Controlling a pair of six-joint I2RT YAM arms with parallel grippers.
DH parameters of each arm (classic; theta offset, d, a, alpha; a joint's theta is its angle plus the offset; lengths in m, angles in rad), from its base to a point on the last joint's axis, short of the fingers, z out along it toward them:
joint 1: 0 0.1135 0.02 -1.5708
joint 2: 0 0 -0.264 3.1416
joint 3: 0.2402 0 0.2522 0
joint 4: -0.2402 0 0.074 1.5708
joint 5: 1.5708 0 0 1.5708
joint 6: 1.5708 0.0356 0 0
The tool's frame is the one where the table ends.
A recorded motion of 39 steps. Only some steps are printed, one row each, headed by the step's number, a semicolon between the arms.
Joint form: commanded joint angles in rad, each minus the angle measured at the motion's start. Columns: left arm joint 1, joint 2, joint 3, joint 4, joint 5, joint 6; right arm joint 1, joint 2, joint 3, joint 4, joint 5, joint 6.
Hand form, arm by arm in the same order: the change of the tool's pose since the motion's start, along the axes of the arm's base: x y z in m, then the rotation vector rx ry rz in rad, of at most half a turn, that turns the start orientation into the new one. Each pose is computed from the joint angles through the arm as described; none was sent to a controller.
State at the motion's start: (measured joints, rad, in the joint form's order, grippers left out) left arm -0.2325 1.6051 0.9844 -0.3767 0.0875 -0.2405; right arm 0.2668 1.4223 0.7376 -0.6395 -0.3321 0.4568
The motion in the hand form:
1: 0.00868 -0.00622 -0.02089 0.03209 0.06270 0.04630; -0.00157 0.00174 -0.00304 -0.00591 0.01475 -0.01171
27: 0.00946 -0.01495 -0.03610 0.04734 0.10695 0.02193; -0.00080 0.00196 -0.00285 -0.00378 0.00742 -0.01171
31: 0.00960 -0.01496 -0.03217 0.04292 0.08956 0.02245; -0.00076 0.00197 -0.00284 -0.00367 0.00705 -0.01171
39: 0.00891 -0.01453 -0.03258 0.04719 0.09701 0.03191; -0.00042 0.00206 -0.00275 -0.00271 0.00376 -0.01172
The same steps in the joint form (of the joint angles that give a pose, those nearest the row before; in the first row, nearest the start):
1: -0.0172 0.0866 0.0202 0.0008 -0.0465 -0.0462; 0.0099 0.0053 -0.0076 0.0042 0.0069 0.0218
27: -0.0420 0.1369 0.0221 0.0023 -0.0481 -0.0462; 0.0099 0.0054 -0.0076 0.0119 0.0069 0.0218
31: -0.0420 0.1255 0.0221 0.0088 -0.0488 -0.0461; 0.0099 0.0054 -0.0076 0.0122 0.0069 0.0218
39: -0.0420 0.1255 0.0221 0.0008 -0.0553 -0.0534; 0.0099 0.0053 -0.0077 0.0157 0.0069 0.0217

